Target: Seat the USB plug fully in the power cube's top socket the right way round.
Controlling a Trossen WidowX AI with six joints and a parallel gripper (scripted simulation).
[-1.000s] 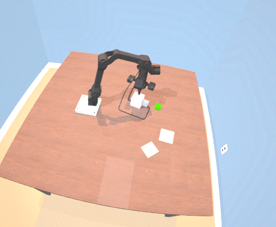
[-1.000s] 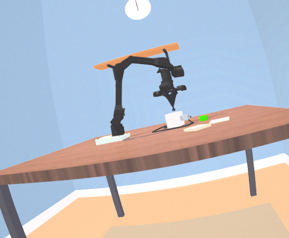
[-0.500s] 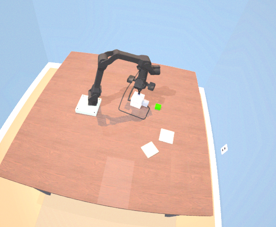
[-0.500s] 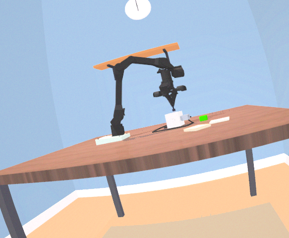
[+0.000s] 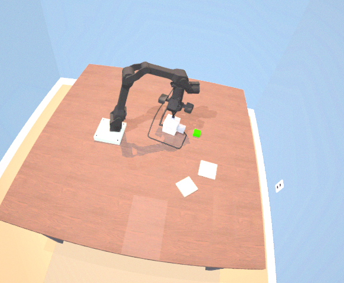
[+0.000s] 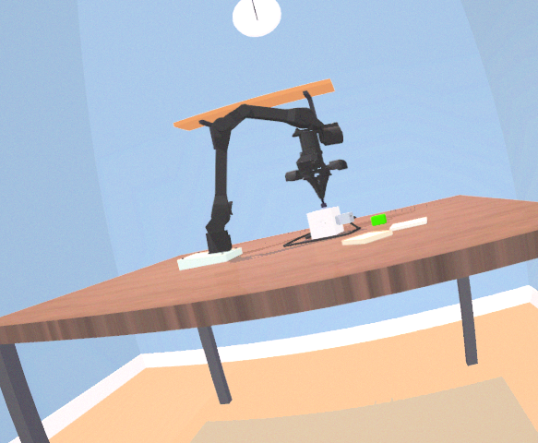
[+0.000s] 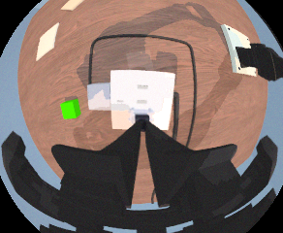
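The small usb plug is 20 mm below my gripper tip. The rest, counted from my gripper tip: small green block (150 mm ahead, 50 mm to the right, 100 mm below).
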